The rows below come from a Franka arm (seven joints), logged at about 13 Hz.
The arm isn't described. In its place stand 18 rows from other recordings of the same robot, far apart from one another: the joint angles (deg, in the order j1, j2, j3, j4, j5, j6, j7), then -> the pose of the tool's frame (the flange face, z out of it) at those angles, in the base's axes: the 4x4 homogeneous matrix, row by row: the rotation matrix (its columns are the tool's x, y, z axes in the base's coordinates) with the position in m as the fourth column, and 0 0 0 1 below.
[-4.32, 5.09, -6.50, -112.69, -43.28, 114.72, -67.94] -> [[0.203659 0.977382 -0.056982 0.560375], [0.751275 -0.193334 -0.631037 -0.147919], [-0.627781 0.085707 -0.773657 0.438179], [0 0 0 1]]
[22.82, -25.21, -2.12, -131.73, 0.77, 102.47, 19.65] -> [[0.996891 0.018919 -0.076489 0.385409], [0.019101 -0.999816 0.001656 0.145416], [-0.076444 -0.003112 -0.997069 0.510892], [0 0 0 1]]
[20.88, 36.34, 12.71, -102.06, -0.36, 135.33, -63.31] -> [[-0.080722 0.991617 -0.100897 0.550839], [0.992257 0.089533 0.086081 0.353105], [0.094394 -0.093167 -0.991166 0.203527], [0 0 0 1]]
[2.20, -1.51, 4.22, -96.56, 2.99, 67.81, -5.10] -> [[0.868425 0.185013 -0.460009 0.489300], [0.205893 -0.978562 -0.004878 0.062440], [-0.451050 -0.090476 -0.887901 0.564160], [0 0 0 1]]
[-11.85, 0.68, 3.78, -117.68, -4.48, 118.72, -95.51] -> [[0.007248 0.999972 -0.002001 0.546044], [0.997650 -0.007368 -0.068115 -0.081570], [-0.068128 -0.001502 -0.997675 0.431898], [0 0 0 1]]
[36.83, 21.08, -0.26, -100.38, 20.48, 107.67, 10.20] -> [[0.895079 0.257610 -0.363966 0.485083], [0.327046 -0.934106 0.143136 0.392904], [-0.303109 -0.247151 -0.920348 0.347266], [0 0 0 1]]
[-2.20, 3.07, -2.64, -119.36, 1.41, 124.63, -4.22] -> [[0.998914 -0.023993 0.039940 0.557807], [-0.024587 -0.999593 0.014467 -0.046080], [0.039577 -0.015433 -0.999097 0.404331], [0 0 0 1]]
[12.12, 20.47, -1.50, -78.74, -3.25, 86.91, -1.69] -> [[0.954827 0.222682 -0.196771 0.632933], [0.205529 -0.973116 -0.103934 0.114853], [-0.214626 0.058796 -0.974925 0.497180], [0 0 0 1]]
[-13.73, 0.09, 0.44, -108.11, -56.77, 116.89, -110.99] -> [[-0.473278 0.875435 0.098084 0.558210], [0.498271 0.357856 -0.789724 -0.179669], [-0.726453 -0.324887 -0.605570 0.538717], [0 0 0 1]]
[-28.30, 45.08, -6.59, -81.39, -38.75, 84.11, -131.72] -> [[-0.311812 0.484770 -0.817172 0.499717], [0.950118 0.165474 -0.264377 -0.420865], [0.007059 -0.858846 -0.512186 0.226284], [0 0 0 1]]
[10.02, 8.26, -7.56, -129.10, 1.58, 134.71, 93.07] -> [[-0.029497 -0.998561 -0.044789 0.530349], [-0.999562 0.029583 -0.001271 0.023212], [0.002594 0.044732 -0.998996 0.296979], [0 0 0 1]]
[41.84, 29.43, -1.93, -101.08, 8.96, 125.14, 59.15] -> [[0.900145 -0.413163 -0.137967 0.494214], [-0.413329 -0.910126 0.028807 0.423109], [-0.137470 0.031096 -0.990018 0.266618], [0 0 0 1]]
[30.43, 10.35, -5.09, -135.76, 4.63, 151.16, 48.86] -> [[0.886898 -0.456414 0.071405 0.468871], [-0.460554 -0.885636 0.059482 0.219257], [0.036090 -0.085640 -0.995672 0.257794], [0 0 0 1]]
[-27.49, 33.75, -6.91, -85.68, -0.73, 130.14, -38.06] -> [[0.989317 0.087095 0.116906 0.607055], [0.106002 -0.980289 -0.166722 -0.397196], [0.100081 0.177334 -0.979049 0.346731], [0 0 0 1]]
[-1.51, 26.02, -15.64, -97.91, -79.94, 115.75, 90.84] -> [[0.484430 -0.874628 0.018773 0.636426], [-0.220034 -0.142583 -0.965016 -0.233023], [0.846707 0.463352 -0.261519 0.372747], [0 0 0 1]]
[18.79, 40.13, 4.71, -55.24, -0.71, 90.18, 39.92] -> [[0.949872 -0.297060 -0.097463 0.682095], [-0.298155 -0.954511 0.003466 0.272689], [-0.094059 0.025767 -0.995233 0.454106], [0 0 0 1]]
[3.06, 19.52, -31.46, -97.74, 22.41, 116.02, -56.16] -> [[0.930190 0.344611 0.126447 0.593601], [0.328749 -0.935330 0.130697 -0.258839], [0.163309 -0.080003 -0.983326 0.420952], [0 0 0 1]]
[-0.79, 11.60, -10.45, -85.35, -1.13, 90.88, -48.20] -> [[0.791051 0.601543 -0.111287 0.600823], [0.601770 -0.797887 -0.035336 -0.111270], [-0.110051 -0.039016 -0.993160 0.547632], [0 0 0 1]]
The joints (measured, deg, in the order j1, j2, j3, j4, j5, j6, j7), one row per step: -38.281, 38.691, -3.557, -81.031, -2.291, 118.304, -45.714; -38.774, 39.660, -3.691, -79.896, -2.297, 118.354, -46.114; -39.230, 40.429, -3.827, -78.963, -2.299, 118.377, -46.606; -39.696, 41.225, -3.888, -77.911, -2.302, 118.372, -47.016; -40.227, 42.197, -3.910, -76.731, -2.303, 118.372, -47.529; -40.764, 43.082, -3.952, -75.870, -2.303, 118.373, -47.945; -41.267, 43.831, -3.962, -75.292, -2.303, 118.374, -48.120; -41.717, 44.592, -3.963, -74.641, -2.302, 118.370, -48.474; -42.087, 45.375, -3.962, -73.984, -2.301, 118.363, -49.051
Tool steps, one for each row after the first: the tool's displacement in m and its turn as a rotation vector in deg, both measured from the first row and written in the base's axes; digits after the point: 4 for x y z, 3 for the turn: -0.0018, -0.0081, -0.0030, -0.221, -0.058, -0.146; -0.0040, -0.0153, -0.0051, -0.412, -0.094, -0.174; -0.0056, -0.0223, -0.0068, -0.618, -0.205, -0.230; -0.0073, -0.0298, -0.0097, -0.775, -0.287, -0.212; -0.0102, -0.0367, -0.0141, -0.788, -0.198, -0.325; -0.0135, -0.0424, -0.0191, -0.692, -0.034, -0.632; -0.0162, -0.0476, -0.0237, -0.617, 0.093, -0.699; -0.0182, -0.0521, -0.0285, -0.510, 0.241, -0.462
